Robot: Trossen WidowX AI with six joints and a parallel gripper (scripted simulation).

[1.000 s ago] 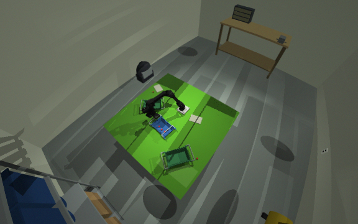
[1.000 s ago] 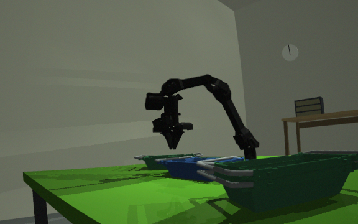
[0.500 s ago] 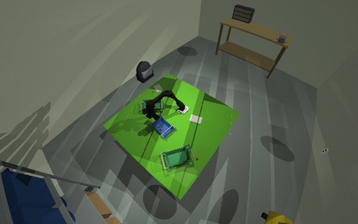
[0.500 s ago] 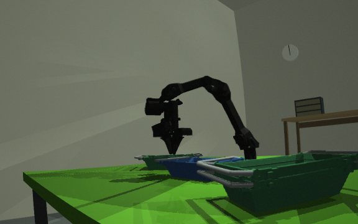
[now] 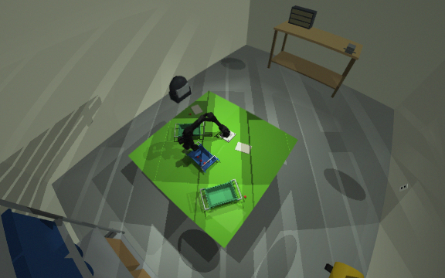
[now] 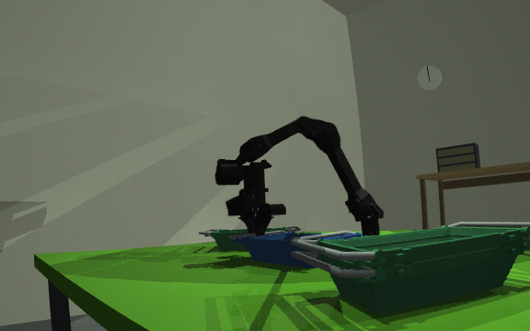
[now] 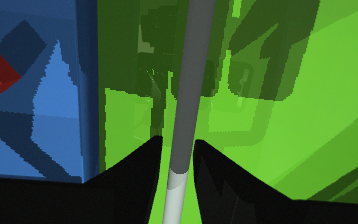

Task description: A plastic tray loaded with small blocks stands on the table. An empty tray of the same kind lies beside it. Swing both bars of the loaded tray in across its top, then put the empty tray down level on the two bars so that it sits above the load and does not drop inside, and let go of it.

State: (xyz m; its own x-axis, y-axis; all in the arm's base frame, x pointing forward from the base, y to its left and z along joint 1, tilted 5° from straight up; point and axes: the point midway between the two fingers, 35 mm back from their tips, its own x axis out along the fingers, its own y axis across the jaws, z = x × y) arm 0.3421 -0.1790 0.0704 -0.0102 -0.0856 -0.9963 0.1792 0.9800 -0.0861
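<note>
The green plastic tray lies 16 cm behind my gripper tip, 17 cm to the right of it and 1 cm above it. From my gripper tip the other things lie so: small red block: 12 cm ahead, 68 cm to the left, 3 cm below.
</note>
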